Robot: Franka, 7 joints.
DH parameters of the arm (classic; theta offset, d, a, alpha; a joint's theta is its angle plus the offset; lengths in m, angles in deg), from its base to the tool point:
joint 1: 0 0.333 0 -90
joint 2: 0 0 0 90
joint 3: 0 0.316 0.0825 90
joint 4: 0 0 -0.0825 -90
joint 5: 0 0.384 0 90
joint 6: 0 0 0.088 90
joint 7: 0 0.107 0 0
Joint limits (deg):
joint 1: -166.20..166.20
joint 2: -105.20..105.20
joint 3: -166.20..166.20
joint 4: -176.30..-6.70
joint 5: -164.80..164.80
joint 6: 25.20..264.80
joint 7: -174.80..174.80
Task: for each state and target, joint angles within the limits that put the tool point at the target. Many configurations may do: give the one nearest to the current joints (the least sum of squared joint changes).
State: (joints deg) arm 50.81 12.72 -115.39 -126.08 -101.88 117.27 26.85
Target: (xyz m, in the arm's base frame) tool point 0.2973 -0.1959 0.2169
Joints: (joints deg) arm 74.17 10.94 -96.18 -159.45 -98.01 120.80 26.85
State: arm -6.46 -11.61 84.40 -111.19 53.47 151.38 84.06
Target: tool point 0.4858 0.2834 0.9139
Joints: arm -24.15 9.74 67.23 -65.55 50.01 156.90 84.06
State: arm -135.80 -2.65 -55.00 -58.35 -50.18 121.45 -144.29
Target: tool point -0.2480 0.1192 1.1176
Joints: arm -133.55 -14.93 -37.62 -41.58 -49.13 121.52 -144.29
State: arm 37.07 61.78 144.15 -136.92 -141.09 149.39 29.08
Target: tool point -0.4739 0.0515 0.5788
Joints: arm 45.44 33.30 135.20 -129.56 -141.02 143.25 29.08
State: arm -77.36 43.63 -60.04 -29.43 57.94 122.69 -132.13
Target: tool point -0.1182 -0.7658 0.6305
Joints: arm -77.60 50.36 -58.11 -38.47 56.66 115.55 -132.13
